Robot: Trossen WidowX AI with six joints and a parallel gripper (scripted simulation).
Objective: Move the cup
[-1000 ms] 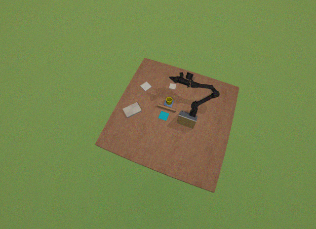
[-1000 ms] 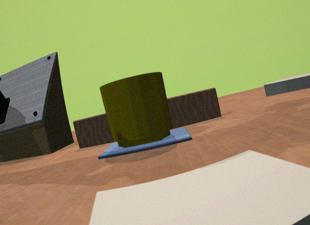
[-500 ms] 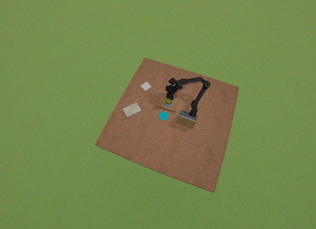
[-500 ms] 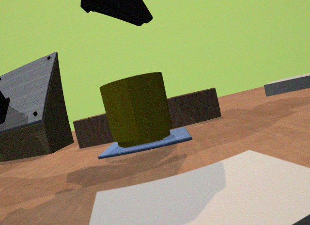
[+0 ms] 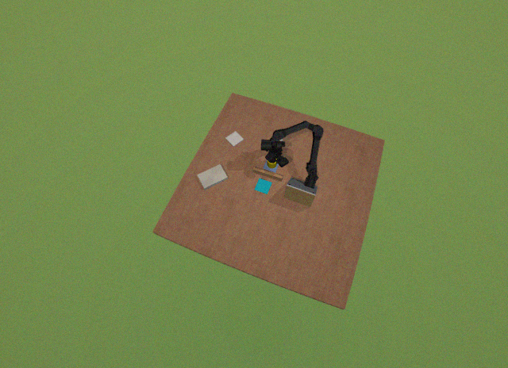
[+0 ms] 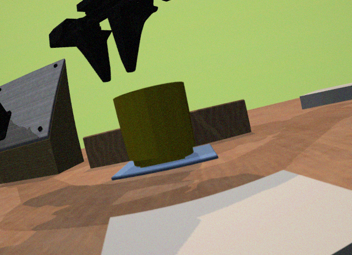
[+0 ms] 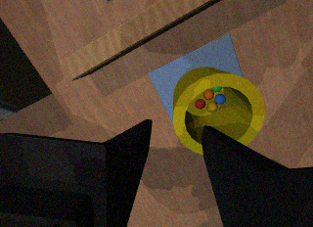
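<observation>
Now: the yellow cup 20 mm ahead of my gripper tip, 20 mm to the right of it and 60 mm below it. Round my gripper tip: teal pad (30 mm ahead, 160 mm to the left, 100 mm below); then blue pad (30 mm ahead, 20 mm to the right, 100 mm below); then blue marble (40 mm ahead, 30 mm to the right, 80 mm below).
</observation>
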